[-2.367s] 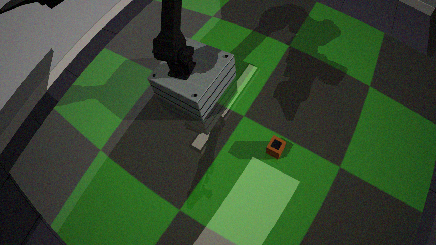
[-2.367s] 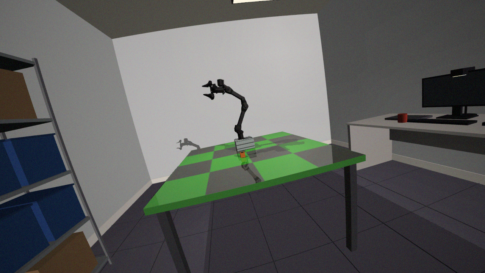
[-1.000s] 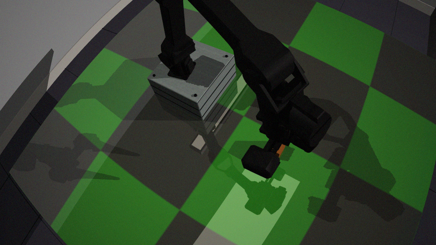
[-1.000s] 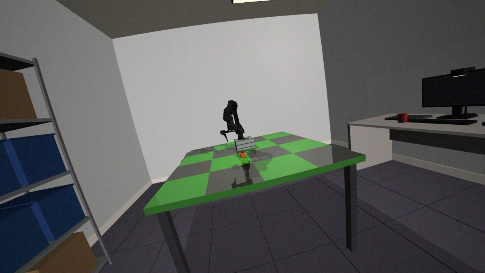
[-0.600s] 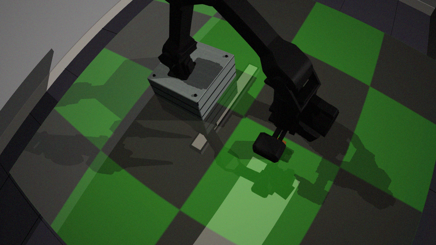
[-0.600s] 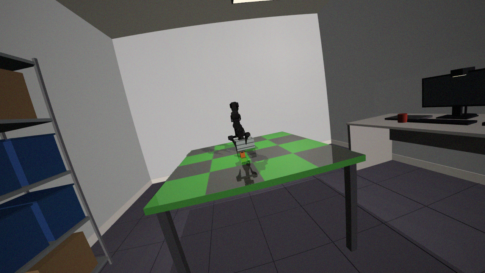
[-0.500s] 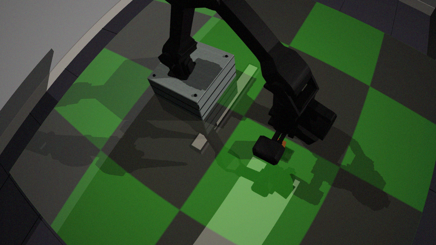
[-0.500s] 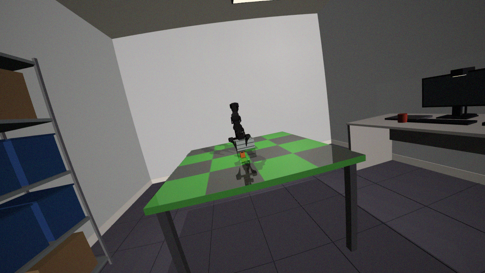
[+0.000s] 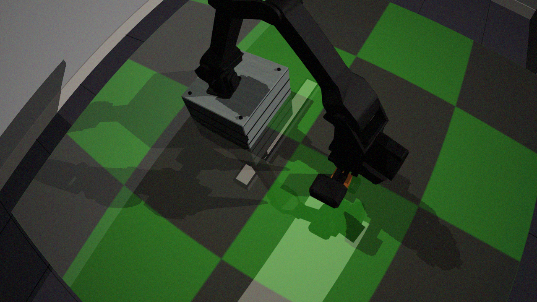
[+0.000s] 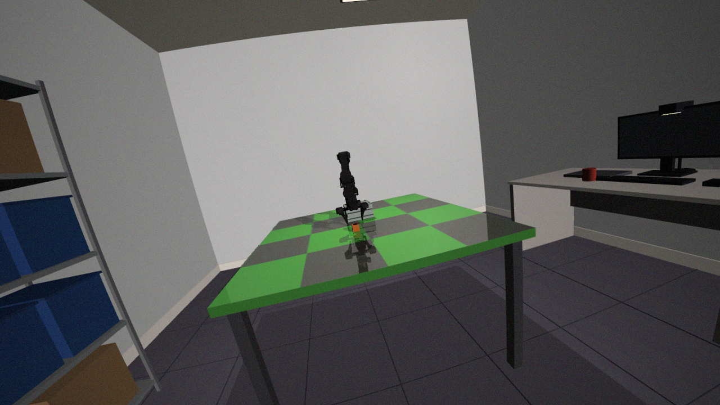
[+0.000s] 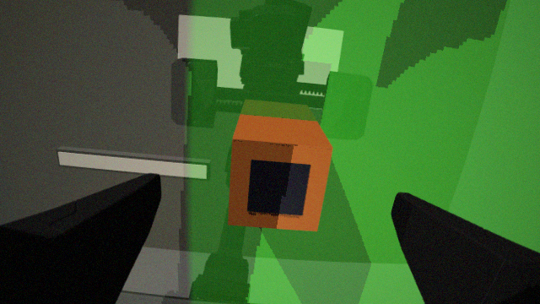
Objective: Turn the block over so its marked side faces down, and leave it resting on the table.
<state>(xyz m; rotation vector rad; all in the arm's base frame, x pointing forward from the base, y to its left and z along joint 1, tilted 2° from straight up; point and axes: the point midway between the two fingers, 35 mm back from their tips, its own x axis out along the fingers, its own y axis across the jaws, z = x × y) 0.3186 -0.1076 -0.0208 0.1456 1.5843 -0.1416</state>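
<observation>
The orange block lies 20 mm below my gripper tip.
</observation>
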